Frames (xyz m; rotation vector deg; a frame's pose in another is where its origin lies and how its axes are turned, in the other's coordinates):
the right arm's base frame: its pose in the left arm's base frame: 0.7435 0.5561 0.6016 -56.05 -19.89 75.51
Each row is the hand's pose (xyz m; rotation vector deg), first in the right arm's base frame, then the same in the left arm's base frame.
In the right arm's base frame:
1: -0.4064 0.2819 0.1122 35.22 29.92 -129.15
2: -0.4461 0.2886 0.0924 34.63 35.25 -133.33
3: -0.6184 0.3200 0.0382 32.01 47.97 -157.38
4: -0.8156 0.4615 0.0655 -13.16 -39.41 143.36
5: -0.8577 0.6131 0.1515 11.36 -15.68 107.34
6: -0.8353 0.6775 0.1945 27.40 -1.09 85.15
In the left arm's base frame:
1: 0.3714 0.2126 0.5745 2.10 -19.15 -50.40
2: 0.3705 0.1679 0.5700 1.55 -17.16 -56.28
3: 0.3423 -0.0132 0.5668 7.22 -15.11 -82.21
4: 0.1780 -0.1910 0.5344 23.56 -20.08 -123.97
5: 0.0072 -0.2041 0.4815 43.30 -39.79 -162.60
6: -0.0591 -0.1702 0.4506 -42.55 48.92 146.03

